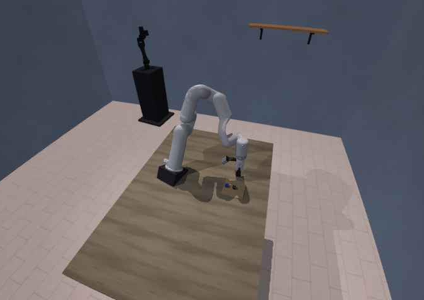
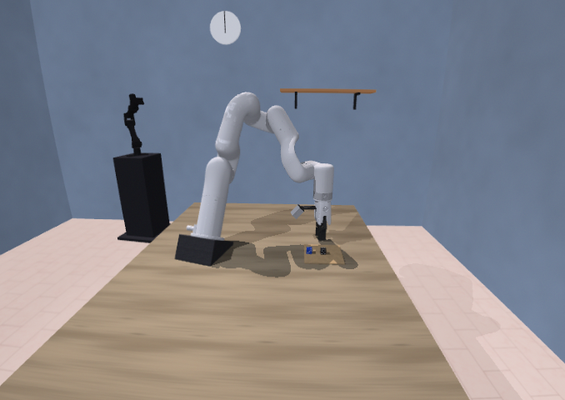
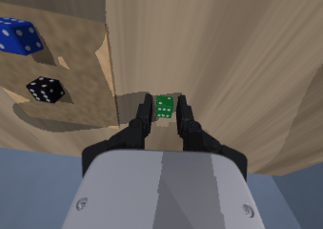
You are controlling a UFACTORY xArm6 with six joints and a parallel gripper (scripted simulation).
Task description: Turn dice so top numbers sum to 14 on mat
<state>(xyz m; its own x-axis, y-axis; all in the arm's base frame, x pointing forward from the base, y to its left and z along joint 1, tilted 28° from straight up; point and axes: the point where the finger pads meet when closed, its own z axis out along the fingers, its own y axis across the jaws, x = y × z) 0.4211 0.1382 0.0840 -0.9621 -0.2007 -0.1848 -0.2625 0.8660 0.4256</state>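
My gripper is now 10 mm above the green die. Round my hand: black die 130 mm to the right, 10 mm below, 10 mm ahead; tan mat 130 mm to the right, 20 mm below, 10 mm ahead; blue die 140 mm to the right, 40 mm behind, 10 mm below.
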